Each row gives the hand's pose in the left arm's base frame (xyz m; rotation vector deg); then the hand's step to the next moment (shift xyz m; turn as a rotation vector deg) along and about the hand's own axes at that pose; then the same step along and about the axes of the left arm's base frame.
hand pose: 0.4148 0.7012 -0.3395 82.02 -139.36 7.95
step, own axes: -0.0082 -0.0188 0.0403 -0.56 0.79 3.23
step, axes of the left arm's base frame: 0.0111 -0.0121 -0.0421 -1.14 0.08 -3.17
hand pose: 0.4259 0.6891 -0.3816 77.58 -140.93 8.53
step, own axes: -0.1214 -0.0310 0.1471 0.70 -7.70 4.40
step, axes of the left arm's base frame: 0.0516 0.0444 -0.1808 5.07 -5.83 -4.41
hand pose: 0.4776 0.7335 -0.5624 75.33 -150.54 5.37
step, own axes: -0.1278 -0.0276 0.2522 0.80 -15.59 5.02
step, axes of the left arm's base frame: 0.0585 0.0468 -0.2740 11.21 -10.75 -5.26
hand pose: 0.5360 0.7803 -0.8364 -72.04 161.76 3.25
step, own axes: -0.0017 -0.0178 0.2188 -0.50 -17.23 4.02
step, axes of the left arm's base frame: 0.0212 0.0012 -0.2185 13.27 -10.93 -4.21
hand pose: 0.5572 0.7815 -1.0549 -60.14 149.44 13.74
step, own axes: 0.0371 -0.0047 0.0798 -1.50 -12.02 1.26
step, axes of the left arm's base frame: -0.0037 -0.0057 -0.0879 9.69 -7.30 -1.08
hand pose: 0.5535 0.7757 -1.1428 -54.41 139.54 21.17
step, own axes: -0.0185 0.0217 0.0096 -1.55 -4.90 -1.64
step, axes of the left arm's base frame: 0.0001 0.0299 0.0034 3.79 -3.35 1.87
